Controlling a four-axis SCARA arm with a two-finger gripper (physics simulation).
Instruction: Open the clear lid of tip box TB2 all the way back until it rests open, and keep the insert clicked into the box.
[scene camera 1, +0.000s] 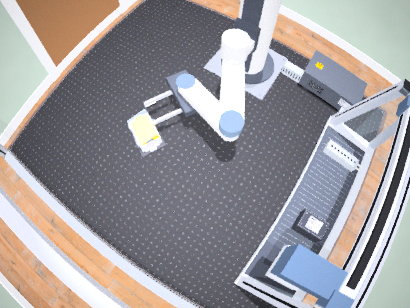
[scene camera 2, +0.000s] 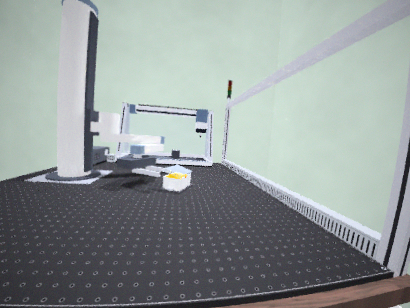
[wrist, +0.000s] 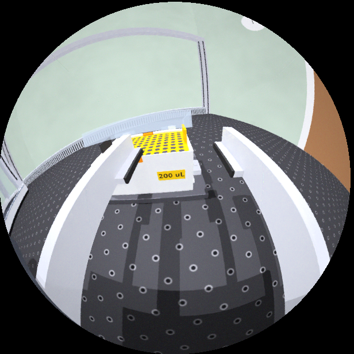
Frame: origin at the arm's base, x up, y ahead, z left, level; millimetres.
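Where they show: gripper, fingertip midpoint: (scene camera 1: 148, 113) (scene camera 2: 165, 172); arm's base, origin of the base link: (scene camera 1: 247, 63) (scene camera 2: 75, 177).
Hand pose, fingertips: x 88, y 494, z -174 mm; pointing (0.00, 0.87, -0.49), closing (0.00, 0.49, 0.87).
Note:
Each offset is from my fingertips to the top centre of the thing. "spot": to the spot under its first point.
Tip box TB2 {dy +58, dx -9, dz +21 mm} (scene camera 1: 151, 147) (scene camera 2: 176, 185) (wrist: 155, 172) is white with a yellow "200 uL" label and stands upright on the dark perforated deck. Its yellow insert {dy +58, dx -1, dz +21 mm} (scene camera 1: 145, 129) (scene camera 2: 177, 176) (wrist: 162, 144) looks level in the box top. A clear bluish lid {spot: dy +60, dx +14, dz +18 mm} (scene camera 2: 178, 169) (wrist: 145, 127) stands raised behind the insert in the wrist view; its exact angle is hard to tell. My gripper (scene camera 1: 150, 113) (wrist: 176, 137) is shut to its narrow stance, with a gap between the fingers and nothing held. The fingertips are close to the box; the left finger overlaps its left part in the wrist view.
The arm's column (scene camera 1: 261, 40) (scene camera 2: 75, 95) stands behind the gripper. A grey unit {spot: dy -589, dx +40, dz +570 mm} (scene camera 1: 335, 80) is near the deck's back edge. A framed station at the right holds a white rack {spot: dy -285, dx +19, dz +735 mm} (scene camera 1: 342, 154), a dark block {spot: dy +42, dx +45, dz +744 mm} (scene camera 1: 312, 225) and a blue unit {spot: dy +246, dx +413, dz +707 mm} (scene camera 1: 312, 272).

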